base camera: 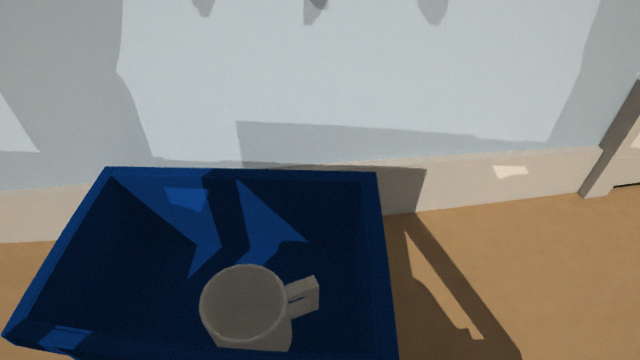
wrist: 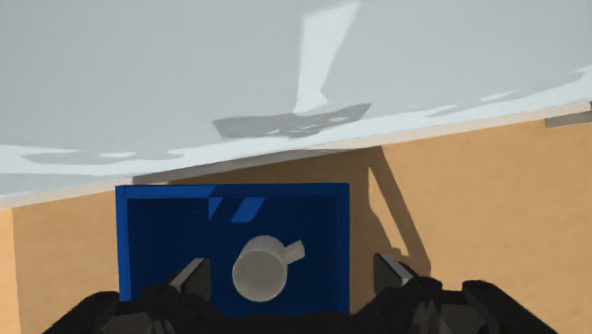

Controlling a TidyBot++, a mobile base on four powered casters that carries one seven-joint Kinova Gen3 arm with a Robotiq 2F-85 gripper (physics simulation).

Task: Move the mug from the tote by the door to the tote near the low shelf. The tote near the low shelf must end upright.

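Frame: origin at the arm's base, x ahead, y left, z up, level; millimetres.
Where they show: gripper, fingertip midpoint: (wrist: 292,274).
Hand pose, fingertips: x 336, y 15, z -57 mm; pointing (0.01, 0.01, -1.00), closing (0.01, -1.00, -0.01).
Observation:
Each offset is from my fingertips to the top centre of the thing. "spot": to the spot under its first point. Level surfaces: height alone.
A light grey mug {spot: 66 mm back, 63 mm left, 328 mm down} (base camera: 244,305) (wrist: 260,275) stands upright in the blue tote {spot: 76 mm back, 65 mm right, 220 mm down} (base camera: 380,260) (wrist: 342,240), with its handle toward the tote's right side. The tote stands upright on the floor close to the wall. My gripper (wrist: 292,274) is open and empty, above the tote in the wrist view. The mug shows between its two fingers, nearer the left one, and below them. The right finger shows over the floor beyond the tote's right wall. The gripper does not show in the base camera view. The tote near the low shelf does not show in these views.
A pale wall (base camera: 350,75) (wrist: 150,75) with a light baseboard (base camera: 475,180) runs behind the tote. A grey door frame post (base camera: 610,145) stands at the right in the base camera view. The floor {340 mm down} (base camera: 560,260) (wrist: 500,210) is tan, with shadows right of the tote.

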